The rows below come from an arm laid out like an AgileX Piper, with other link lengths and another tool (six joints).
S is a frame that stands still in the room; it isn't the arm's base.
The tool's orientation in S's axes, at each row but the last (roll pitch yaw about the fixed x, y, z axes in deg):
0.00 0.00 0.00
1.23 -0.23 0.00
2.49 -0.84 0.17
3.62 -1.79 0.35
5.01 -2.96 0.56
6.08 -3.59 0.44
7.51 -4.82 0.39
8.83 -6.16 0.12
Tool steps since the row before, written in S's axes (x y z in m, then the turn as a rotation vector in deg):
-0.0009 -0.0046 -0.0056 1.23 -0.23 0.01
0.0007 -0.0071 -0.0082 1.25 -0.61 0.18
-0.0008 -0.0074 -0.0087 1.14 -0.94 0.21
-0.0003 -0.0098 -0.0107 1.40 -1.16 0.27
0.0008 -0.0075 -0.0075 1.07 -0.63 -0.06
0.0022 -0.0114 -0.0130 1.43 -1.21 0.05
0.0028 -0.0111 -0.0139 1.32 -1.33 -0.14
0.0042 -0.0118 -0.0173 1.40 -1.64 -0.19
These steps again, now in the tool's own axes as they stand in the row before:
-0.0009 -0.0046 -0.0056 1.23 -0.23 0.01
0.0007 -0.0073 -0.0080 1.25 -0.61 0.19
-0.0009 -0.0078 -0.0084 1.14 -0.93 0.23
-0.0007 -0.0105 -0.0100 1.40 -1.15 0.30
0.0003 -0.0081 -0.0068 1.06 -0.65 -0.06
0.0013 -0.0127 -0.0118 1.42 -1.22 0.09
0.0015 -0.0129 -0.0125 1.29 -1.36 -0.07
0.0023 -0.0144 -0.0156 1.37 -1.68 -0.08

